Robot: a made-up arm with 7 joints. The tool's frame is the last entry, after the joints. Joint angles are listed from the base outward.
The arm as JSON. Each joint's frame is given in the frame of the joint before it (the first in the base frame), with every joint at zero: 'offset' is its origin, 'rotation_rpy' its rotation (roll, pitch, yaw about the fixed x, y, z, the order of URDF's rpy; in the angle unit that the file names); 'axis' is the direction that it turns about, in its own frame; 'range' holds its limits. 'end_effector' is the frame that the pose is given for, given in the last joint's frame.
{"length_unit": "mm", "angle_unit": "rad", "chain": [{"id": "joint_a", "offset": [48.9, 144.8, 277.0], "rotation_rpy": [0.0, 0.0, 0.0], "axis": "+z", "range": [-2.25, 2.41]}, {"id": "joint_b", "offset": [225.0, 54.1, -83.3], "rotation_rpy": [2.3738, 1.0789, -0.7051], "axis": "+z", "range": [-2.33, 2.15]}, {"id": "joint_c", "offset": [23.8, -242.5, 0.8], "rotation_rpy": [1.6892, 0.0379, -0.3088], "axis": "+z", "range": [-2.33, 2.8]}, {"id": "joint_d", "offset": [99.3, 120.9, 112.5], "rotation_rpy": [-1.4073, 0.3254, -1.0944], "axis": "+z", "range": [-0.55, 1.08]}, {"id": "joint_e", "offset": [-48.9, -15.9, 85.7], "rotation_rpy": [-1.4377, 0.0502, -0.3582], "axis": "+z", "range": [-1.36, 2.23]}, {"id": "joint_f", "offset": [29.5, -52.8, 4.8], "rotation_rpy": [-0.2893, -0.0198, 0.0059], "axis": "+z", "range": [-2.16, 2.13]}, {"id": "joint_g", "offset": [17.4, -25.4, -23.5], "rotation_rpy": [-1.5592, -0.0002, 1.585], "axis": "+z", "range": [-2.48, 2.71]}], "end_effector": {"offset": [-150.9, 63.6, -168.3], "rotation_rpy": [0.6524, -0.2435, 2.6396]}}
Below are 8 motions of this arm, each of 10 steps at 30 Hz.
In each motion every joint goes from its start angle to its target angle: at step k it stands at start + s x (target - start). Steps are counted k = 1, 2, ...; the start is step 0. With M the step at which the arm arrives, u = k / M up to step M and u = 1 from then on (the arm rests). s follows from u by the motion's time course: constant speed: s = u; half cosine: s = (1 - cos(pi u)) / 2; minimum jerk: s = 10 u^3 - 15 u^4 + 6 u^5.
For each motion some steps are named. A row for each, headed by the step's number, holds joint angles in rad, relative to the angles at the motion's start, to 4 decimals.
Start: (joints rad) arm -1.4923 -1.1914 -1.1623 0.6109 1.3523 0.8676 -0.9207
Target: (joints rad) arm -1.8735 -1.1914 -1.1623 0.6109 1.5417 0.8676 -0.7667
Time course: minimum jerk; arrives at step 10
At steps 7, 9, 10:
7: -0.3190 0.0000 0.0000 0.0000 0.1585 0.0000 0.1289
9: -0.3779 0.0000 0.0000 0.0000 0.1878 0.0000 0.1527
10: -0.3812 0.0000 0.0000 0.0000 0.1894 0.0000 0.1540

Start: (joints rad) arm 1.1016 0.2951 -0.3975 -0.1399 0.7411 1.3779 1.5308
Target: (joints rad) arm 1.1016 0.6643 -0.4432 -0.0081 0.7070 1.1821 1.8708
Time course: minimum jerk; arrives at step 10
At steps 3, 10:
3: 0.0000 0.0602 -0.0075 0.0215 -0.0056 -0.0319 0.0554
10: 0.0000 0.3692 -0.0457 0.1318 -0.0341 -0.1958 0.3400

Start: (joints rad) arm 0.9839 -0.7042 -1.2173 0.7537 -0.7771 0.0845 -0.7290
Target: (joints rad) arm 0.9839 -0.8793 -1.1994 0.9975 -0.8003 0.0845 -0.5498
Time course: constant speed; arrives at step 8
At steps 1, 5, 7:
1: 0.0000 -0.0219 0.0022 0.0305 -0.0029 0.0000 0.0224
5: 0.0000 -0.1094 0.0112 0.1524 -0.0145 0.0000 0.1120
7: 0.0000 -0.1532 0.0157 0.2133 -0.0203 0.0000 0.1568

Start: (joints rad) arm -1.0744 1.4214 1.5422 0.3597 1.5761 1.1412 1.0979
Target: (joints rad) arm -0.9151 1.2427 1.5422 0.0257 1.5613 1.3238 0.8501
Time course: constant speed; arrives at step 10
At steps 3, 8, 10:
3: 0.0478 -0.0536 0.0000 -0.1002 -0.0044 0.0548 -0.0743
8: 0.1274 -0.1430 0.0000 -0.2672 -0.0118 0.1461 -0.1982
10: 0.1593 -0.1787 0.0000 -0.3340 -0.0148 0.1826 -0.2478

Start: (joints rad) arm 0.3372 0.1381 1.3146 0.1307 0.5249 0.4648 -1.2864
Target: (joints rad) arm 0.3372 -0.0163 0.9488 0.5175 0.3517 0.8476 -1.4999
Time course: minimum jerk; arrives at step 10
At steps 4, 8, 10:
4: 0.0000 -0.0490 -0.1161 0.1228 -0.0550 0.1215 -0.0678
8: 0.0000 -0.1455 -0.3446 0.3644 -0.1632 0.3606 -0.2011
10: 0.0000 -0.1544 -0.3658 0.3868 -0.1732 0.3828 -0.2135

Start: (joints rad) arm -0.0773 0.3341 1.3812 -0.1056 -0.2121 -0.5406 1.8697
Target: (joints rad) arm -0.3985 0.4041 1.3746 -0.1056 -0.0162 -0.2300 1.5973
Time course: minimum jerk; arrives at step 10
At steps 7, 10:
7: -0.2688 0.0586 -0.0055 0.0000 0.1640 0.2599 -0.2280
10: -0.3212 0.0700 -0.0066 0.0000 0.1959 0.3106 -0.2724

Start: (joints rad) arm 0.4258 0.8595 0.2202 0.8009 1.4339 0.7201 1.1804
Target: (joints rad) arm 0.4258 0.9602 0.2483 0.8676 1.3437 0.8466 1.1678
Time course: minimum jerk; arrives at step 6
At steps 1, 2, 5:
1: 0.0000 0.0036 0.0010 0.0024 -0.0032 0.0045 -0.0004
2: 0.0000 0.0211 0.0059 0.0140 -0.0189 0.0265 -0.0026
5: 0.0000 0.0971 0.0271 0.0643 -0.0870 0.1220 -0.0122

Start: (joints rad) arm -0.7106 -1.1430 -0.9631 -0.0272 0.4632 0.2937 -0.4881
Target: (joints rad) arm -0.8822 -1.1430 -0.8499 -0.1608 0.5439 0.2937 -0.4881
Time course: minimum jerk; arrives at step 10
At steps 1, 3, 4, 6, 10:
1: -0.0015 0.0000 0.0010 -0.0011 0.0007 0.0000 0.0000
3: -0.0280 0.0000 0.0185 -0.0218 0.0132 0.0000 0.0000
4: -0.0545 0.0000 0.0359 -0.0424 0.0256 0.0000 0.0000
6: -0.1171 0.0000 0.0773 -0.0912 0.0551 0.0000 0.0000
10: -0.1716 0.0000 0.1132 -0.1336 0.0807 0.0000 0.0000

